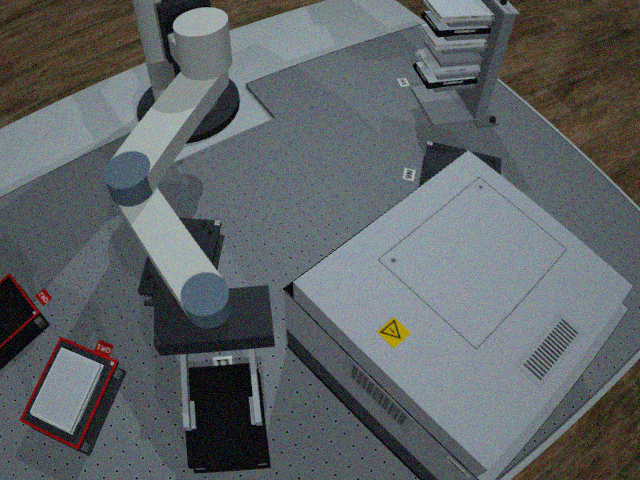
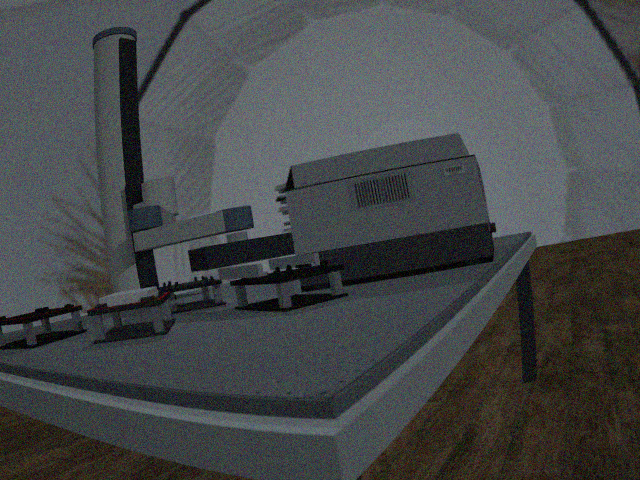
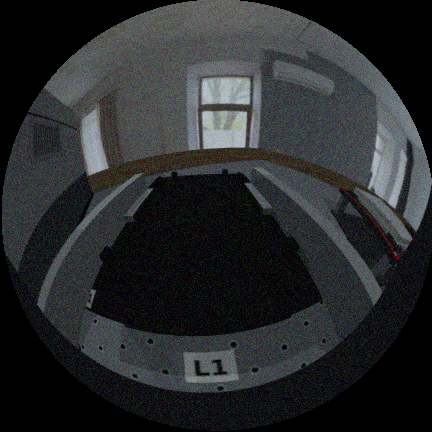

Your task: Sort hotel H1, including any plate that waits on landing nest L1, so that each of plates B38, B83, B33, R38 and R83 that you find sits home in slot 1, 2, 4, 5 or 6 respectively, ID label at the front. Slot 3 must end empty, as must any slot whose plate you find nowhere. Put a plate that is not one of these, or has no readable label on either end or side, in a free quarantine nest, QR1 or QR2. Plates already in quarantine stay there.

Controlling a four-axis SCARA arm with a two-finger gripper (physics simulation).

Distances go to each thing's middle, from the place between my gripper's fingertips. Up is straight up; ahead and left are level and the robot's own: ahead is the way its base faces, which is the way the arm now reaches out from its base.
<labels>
The large instrument (image 2: 321,217) is 37 cm to the left of my hand, 7 cm ahead of it and 4 cm above it.
</labels>
